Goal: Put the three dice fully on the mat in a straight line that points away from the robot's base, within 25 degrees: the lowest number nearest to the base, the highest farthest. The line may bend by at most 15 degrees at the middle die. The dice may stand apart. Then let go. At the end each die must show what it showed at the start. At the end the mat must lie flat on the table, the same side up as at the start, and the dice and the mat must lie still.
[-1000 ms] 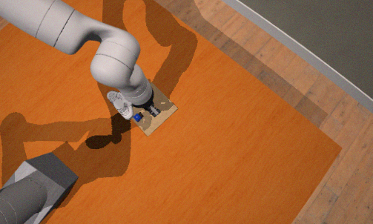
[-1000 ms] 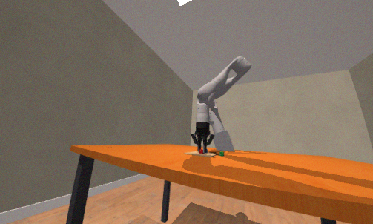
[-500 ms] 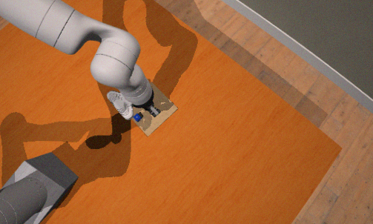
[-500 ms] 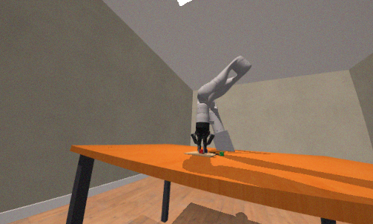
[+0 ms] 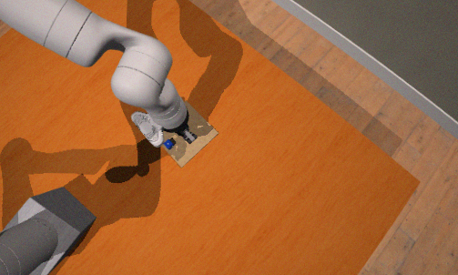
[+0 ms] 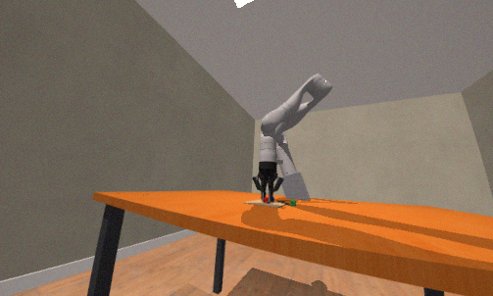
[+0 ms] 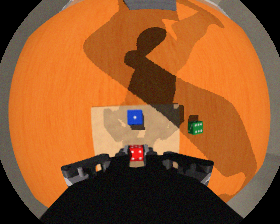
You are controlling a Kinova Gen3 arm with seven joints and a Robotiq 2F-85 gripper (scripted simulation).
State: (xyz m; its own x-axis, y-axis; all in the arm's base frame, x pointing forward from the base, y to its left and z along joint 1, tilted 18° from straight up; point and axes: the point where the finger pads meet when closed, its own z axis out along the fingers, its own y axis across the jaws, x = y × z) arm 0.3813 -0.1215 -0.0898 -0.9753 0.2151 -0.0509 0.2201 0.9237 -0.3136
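The red die lies 1 cm below my hand. Round my hand: green die (10 cm to the left, 2 cm below, 1 cm behind); then blue die (5 cm behind, 1 cm to the left, 1 cm below); then tan mat (2 cm below).
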